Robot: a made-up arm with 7 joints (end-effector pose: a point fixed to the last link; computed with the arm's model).
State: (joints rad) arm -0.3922 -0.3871 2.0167 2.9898 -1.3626 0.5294 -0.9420
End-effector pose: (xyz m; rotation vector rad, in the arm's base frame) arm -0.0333 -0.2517 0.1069 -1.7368 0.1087 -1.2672
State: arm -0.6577 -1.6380 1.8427 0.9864 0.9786 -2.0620 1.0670
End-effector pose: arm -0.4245 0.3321 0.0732 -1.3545 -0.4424 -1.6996
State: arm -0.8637 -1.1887 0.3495 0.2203 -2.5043 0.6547 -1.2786
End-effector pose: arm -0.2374 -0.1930 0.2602 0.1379 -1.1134 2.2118
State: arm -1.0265 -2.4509 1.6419 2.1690 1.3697 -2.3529 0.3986
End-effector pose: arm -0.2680 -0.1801 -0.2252 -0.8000 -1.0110 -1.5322
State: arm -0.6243 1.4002 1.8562 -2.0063 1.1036 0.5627 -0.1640
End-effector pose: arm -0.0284 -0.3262 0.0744 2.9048 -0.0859 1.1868
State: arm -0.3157 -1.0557 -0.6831 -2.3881 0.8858 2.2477 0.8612
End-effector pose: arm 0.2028 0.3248 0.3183 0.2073 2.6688 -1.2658
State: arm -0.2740 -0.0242 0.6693 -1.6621 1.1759 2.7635 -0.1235
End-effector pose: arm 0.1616 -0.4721 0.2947 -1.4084 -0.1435 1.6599
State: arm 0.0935 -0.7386 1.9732 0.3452 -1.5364 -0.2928 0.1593
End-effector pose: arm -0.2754 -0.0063 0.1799 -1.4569 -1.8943 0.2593
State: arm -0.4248 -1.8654 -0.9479 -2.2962 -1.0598 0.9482 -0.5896
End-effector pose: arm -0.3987 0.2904 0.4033 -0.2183 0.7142 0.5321
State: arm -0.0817 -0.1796 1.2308 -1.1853 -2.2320 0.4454 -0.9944
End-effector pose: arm 0.0982 -0.1623 0.2856 0.7577 2.0407 -1.9761
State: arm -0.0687 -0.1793 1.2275 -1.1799 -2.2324 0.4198 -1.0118
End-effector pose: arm 0.1007 -0.1692 0.2851 0.7914 2.0787 -1.9826
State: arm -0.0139 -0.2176 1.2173 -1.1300 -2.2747 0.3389 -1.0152
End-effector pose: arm 0.0875 -0.2037 0.2788 0.9113 2.2217 -2.0149
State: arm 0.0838 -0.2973 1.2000 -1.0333 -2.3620 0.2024 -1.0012
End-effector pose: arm 0.0426 -0.2617 0.2655 -0.9851 -2.0935 1.7249
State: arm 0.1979 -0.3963 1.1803 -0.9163 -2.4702 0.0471 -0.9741
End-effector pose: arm -0.0372 -0.3135 0.2520 -1.0805 -1.9209 1.3893
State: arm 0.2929 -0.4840 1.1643 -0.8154 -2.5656 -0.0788 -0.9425
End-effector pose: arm -0.1219 -0.3356 0.2476 -1.1723 -1.7655 1.1251
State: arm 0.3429 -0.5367 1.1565 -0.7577 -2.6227 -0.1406 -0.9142
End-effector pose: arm -0.1735 -0.3366 0.2514 -1.2271 -1.6773 0.9992
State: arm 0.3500 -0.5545 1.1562 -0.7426 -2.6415 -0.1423 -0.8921
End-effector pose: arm -0.1865 -0.3337 0.2565 -1.2386 -1.6615 0.9945
